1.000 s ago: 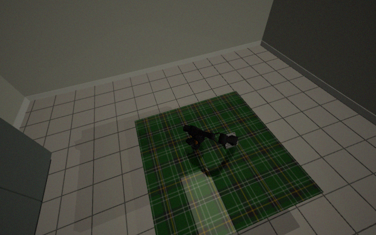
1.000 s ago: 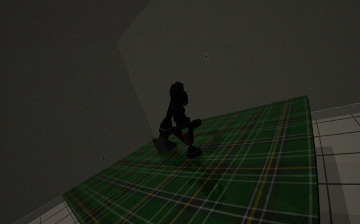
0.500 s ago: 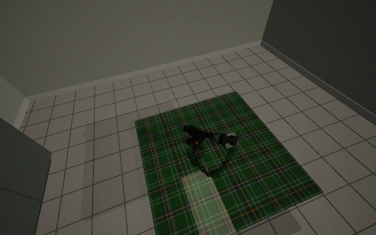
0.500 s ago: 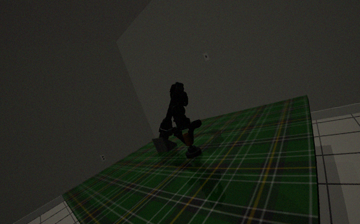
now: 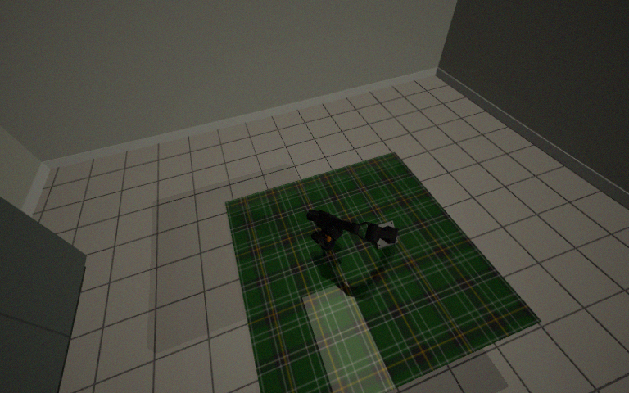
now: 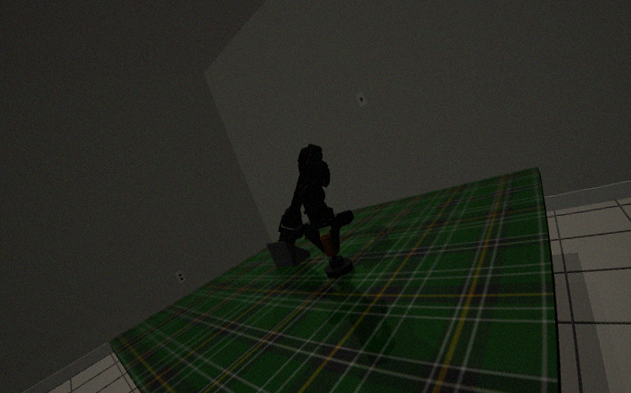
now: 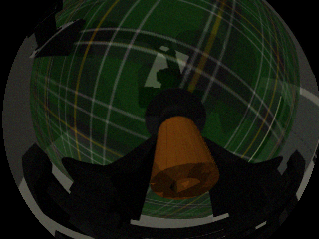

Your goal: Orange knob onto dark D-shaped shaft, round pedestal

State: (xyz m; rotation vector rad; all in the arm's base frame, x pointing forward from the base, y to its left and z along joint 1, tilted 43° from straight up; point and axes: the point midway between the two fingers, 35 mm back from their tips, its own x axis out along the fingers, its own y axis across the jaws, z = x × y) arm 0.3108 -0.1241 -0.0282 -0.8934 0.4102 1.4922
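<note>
The D-shaped shaft lies 40 mm below my gripper tip. From my gripper tip the other things lie so: orange knob (20 mm above).
</note>
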